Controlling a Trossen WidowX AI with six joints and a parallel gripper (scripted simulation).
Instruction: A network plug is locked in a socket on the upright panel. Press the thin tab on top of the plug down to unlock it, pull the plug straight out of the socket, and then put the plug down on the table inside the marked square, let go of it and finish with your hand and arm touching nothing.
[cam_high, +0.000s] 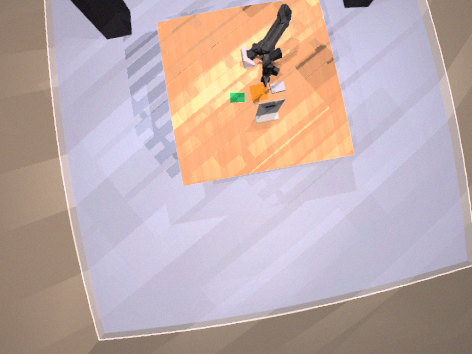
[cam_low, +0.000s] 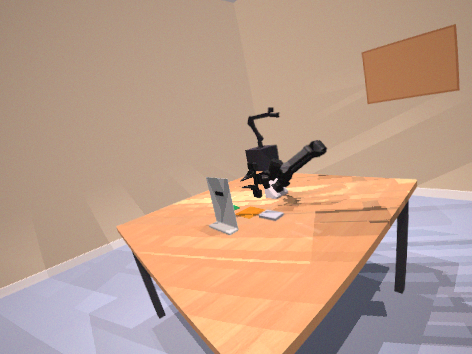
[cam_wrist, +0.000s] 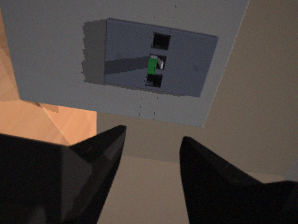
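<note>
The network plug lies 120 mm ahead of my gripper tip and 10 mm to the left of it. The rest, counted from my gripper tip: orange square: 40 mm behind, 20 mm to the right, 170 mm below; then grey upright panel: 140 mm ahead, 10 mm to the left, 60 mm below; then flat grey plate: 60 mm behind, 120 mm to the left, 170 mm below.
</note>
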